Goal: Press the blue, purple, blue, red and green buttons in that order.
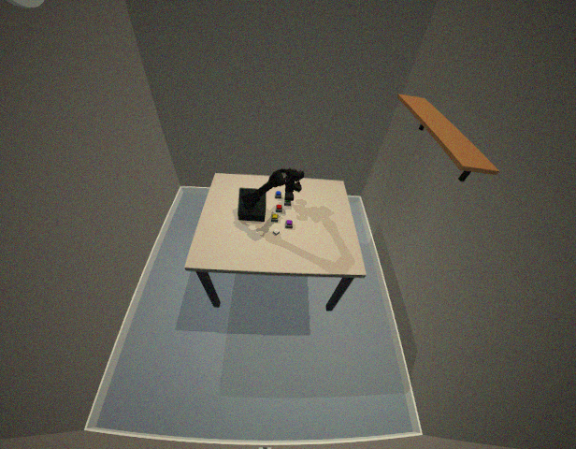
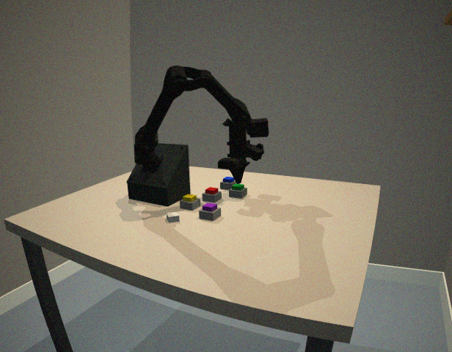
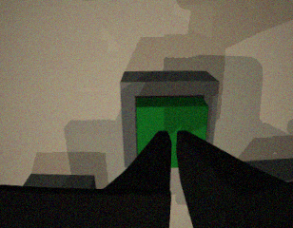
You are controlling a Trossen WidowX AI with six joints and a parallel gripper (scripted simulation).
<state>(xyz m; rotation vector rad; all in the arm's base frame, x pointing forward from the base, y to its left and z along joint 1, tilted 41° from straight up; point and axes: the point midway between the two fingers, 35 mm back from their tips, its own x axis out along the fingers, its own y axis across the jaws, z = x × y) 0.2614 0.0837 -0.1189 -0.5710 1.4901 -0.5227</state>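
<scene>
The red button lies 60 mm behind my gripper tip, 80 mm to the right of it and 10 mm below it. From my gripper tip the other things lie so: blue button 80 mm behind, 70 mm to the left, 10 mm below; then green button 10 mm below; then yellow button 90 mm behind, 170 mm to the right, 10 mm below.
</scene>
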